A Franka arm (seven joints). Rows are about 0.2 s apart.
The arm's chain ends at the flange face. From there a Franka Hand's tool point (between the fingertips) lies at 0.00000 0.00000 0.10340 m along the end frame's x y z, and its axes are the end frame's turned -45 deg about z.
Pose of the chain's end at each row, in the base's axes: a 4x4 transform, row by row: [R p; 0 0 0 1], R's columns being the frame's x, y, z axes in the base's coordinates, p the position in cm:
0.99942, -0.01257, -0.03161, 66.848; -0.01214, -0.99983, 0.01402, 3.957; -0.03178, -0.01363, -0.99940, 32.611; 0, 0, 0, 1
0.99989, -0.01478, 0.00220, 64.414; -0.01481, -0.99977, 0.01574, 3.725; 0.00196, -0.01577, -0.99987, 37.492; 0, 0, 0, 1
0.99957, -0.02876, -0.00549, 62.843; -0.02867, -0.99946, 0.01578, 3.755; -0.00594, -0.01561, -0.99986, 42.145; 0, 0, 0, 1
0.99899, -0.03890, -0.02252, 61.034; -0.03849, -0.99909, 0.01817, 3.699; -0.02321, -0.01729, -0.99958, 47.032; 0, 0, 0, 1
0.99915, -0.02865, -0.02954, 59.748; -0.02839, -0.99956, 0.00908, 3.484; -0.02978, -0.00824, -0.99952, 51.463; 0, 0, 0, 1
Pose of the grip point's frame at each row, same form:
0.71558, 0.69781, -0.03161, 66.521; 0.69840, -0.71557, 0.01402, 4.102; -0.01283, -0.03211, -0.99940, 22.277; 0, 0, 0, 1
0.71748, 0.69658, 0.00220, 64.437; 0.69647, -0.71742, 0.01574, 3.888; 0.01254, -0.00977, -0.99987, 27.153; 0, 0, 0, 1
0.72714, 0.68647, -0.00549, 62.786; 0.68645, -0.72700, 0.01578, 3.918; 0.00684, -0.01524, -0.99986, 31.806; 0, 0, 0, 1
0.73390, 0.67889, -0.02252, 60.801; 0.67925, -0.73368, 0.01817, 3.887; -0.00419, -0.02864, -0.99958, 36.696; 0, 0, 0, 1
0.72676, 0.68625, -0.02954, 59.443; 0.68672, -0.72687, 0.00908, 3.578; -0.01523, -0.02688, -0.99952, 41.128; 0, 0, 0, 1

